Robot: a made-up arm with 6 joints.
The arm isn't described. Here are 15 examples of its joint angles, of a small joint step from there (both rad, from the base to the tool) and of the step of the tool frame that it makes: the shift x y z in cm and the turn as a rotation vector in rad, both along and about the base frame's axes.
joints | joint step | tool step
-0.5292 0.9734 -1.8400 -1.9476 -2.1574 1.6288 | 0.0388 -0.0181 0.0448 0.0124 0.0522 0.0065 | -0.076 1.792 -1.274 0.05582 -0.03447 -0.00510
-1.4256 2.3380 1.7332 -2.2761 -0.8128 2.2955 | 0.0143 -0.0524 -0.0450 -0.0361 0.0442 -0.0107 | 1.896 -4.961 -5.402 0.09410 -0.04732 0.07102
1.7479 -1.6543 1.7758 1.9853 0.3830 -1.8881 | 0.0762 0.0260 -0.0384 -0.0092 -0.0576 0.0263 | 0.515 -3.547 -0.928 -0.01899 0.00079 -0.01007
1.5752 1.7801 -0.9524 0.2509 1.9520 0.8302 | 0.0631 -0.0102 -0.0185 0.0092 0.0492 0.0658 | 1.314 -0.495 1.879 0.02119 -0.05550 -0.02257
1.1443 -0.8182 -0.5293 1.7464 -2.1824 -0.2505 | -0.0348 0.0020 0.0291 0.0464 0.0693 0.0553 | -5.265 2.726 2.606 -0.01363 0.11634 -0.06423
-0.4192 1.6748 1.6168 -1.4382 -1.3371 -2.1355 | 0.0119 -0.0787 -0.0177 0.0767 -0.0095 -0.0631 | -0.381 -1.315 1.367 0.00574 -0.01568 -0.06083
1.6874 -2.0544 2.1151 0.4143 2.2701 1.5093 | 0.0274 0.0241 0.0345 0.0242 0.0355 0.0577 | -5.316 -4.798 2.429 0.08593 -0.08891 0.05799
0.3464 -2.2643 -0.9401 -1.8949 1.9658 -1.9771 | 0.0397 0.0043 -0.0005 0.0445 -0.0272 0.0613 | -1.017 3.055 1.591 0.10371 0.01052 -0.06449
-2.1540 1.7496 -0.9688 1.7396 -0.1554 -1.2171 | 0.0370 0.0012 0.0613 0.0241 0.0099 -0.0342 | -1.144 -0.207 -0.395 -0.02686 0.06097 0.02002
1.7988 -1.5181 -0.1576 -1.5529 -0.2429 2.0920 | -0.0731 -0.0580 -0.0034 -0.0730 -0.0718 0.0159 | -1.516 0.342 3.034 -0.00249 -0.07546 -0.06243
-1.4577 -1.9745 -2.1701 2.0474 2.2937 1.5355 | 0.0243 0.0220 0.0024 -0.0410 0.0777 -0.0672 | -4.300 2.335 -5.598 0.13257 -0.00563 -0.09028
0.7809 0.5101 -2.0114 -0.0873 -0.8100 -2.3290 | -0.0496 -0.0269 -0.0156 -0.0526 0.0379 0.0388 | 0.027 -1.789 -2.238 -0.08483 -0.02812 0.07373
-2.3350 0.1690 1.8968 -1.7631 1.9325 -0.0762 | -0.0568 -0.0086 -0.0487 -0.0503 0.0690 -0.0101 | 6.420 1.941 0.104 -0.07651 0.12140 -0.04735
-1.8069 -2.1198 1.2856 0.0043 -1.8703 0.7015 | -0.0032 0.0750 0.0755 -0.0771 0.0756 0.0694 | -2.119 -1.226 -2.611 -0.03994 0.06681 -0.05284
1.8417 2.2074 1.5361 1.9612 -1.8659 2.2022 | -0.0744 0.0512 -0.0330 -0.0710 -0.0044 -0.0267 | 0.613 2.421 -2.749 -0.02686 0.02006 -0.02470
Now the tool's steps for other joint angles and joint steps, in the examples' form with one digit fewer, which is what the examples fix.
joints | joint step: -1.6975 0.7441 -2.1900 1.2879 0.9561 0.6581 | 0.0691 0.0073 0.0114 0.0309 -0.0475 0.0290
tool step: 0.43 3.52 5.92 0.1150 -0.0056 -0.0159
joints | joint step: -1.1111 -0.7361 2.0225 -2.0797 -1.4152 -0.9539 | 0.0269 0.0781 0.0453 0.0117 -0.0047 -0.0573
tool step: 1.05 0.30 3.59 0.0836 0.0497 -0.0561
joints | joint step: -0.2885 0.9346 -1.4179 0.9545 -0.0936 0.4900 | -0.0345 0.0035 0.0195 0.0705 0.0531 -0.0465
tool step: -3.70 5.44 3.07 -0.1140 -0.1034 0.0300
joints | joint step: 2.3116 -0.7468 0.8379 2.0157 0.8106 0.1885 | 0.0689 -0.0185 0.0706 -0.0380 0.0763 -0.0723
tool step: -0.06 4.82 -11.38 0.1857 0.0804 0.0797
